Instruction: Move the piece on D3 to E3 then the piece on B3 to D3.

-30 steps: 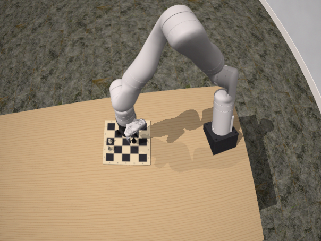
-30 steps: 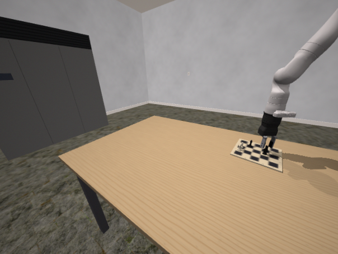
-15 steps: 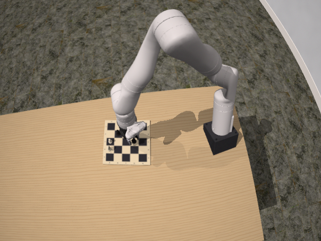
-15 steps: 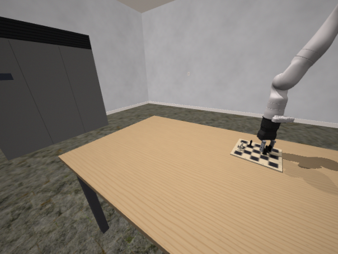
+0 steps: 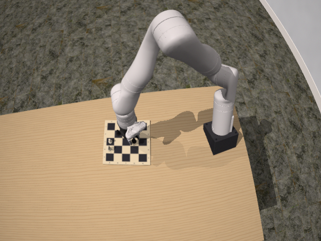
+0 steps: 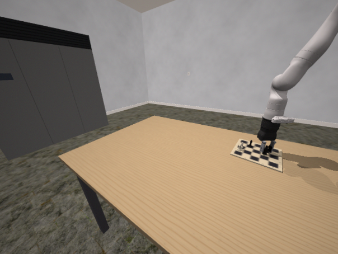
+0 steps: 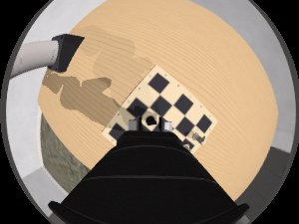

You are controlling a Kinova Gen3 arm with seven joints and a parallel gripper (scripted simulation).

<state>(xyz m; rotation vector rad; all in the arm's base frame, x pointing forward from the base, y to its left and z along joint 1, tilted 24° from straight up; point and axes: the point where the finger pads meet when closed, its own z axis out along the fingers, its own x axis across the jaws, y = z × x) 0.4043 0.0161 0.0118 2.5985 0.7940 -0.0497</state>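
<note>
My gripper is now 4 cm short of the chessboard and 3 cm above it. The rest, counted from my hand: light piece 12 cm ahead, 3 cm to the left, 2 cm below.
</note>
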